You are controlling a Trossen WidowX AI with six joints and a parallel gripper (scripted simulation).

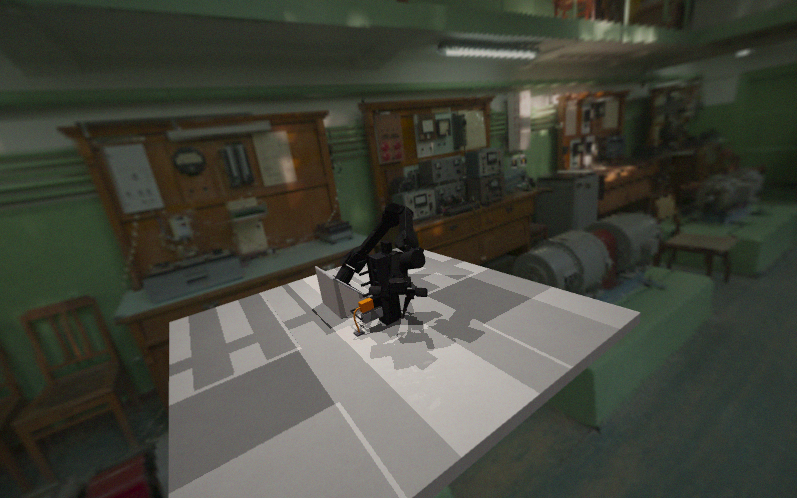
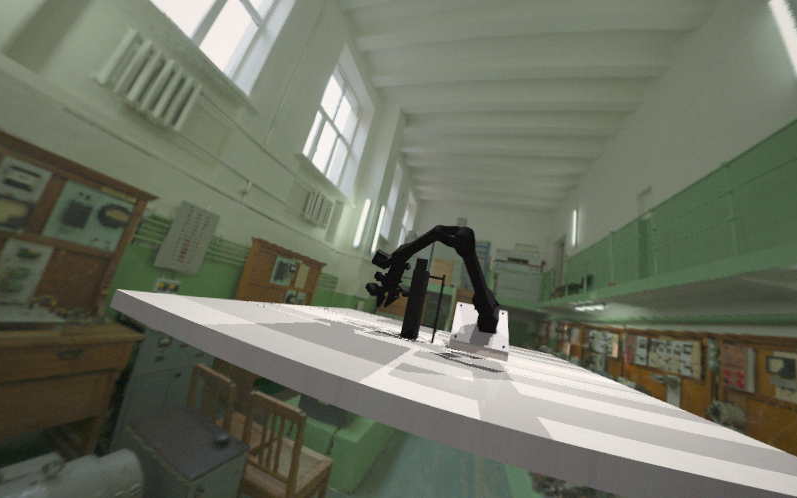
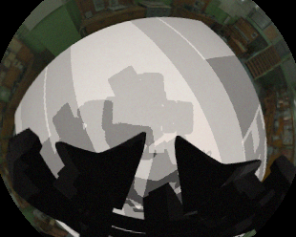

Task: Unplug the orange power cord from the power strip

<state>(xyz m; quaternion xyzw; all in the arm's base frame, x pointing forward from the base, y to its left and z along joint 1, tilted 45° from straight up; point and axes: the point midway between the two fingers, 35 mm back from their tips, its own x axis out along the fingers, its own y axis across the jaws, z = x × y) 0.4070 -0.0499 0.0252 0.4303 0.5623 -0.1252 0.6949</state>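
Right now the orange plug is 150 mm behind my gripper tip and 20 mm above it.
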